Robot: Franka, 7 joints.
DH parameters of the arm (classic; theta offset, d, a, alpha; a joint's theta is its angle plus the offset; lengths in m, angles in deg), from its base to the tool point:
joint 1: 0 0.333 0 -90
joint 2: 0 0 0 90
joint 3: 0 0.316 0.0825 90
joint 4: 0 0 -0.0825 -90
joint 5: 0 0.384 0 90
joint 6: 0 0 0.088 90
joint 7: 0 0.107 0 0
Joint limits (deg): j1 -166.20..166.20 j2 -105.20..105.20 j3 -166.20..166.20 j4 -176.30..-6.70 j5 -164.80..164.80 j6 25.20..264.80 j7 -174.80..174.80
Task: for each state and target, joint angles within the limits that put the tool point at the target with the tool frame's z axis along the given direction. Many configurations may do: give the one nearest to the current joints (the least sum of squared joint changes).
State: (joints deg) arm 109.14 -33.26 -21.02 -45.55 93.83 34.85 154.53
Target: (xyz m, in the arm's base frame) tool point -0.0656 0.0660 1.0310 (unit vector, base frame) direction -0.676 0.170 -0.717
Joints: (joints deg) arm 93.85 -13.21 -19.17 -25.59 75.56 41.46 154.53
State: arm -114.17 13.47 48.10 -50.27 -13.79 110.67 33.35
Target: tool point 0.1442 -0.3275 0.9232 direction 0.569 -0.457 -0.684
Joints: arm -98.99 -24.20 14.05 -77.97 37.05 92.12 33.35
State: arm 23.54 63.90 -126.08 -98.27 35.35 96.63 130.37
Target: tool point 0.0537 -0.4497 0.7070 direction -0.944 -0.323 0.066
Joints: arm -7.53 88.74 -130.01 -121.28 21.53 143.20 130.37
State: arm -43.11 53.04 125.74 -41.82 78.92 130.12 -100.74
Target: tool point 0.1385 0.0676 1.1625 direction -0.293 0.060 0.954
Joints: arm -43.64 24.42 161.80 -36.54 92.88 159.72 -100.74
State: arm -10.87 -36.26 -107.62 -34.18 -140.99 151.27 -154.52
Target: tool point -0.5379 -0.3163 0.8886 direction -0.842 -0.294 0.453
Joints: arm -4.26 -41.11 -99.19 -37.51 -130.05 160.36 -154.52
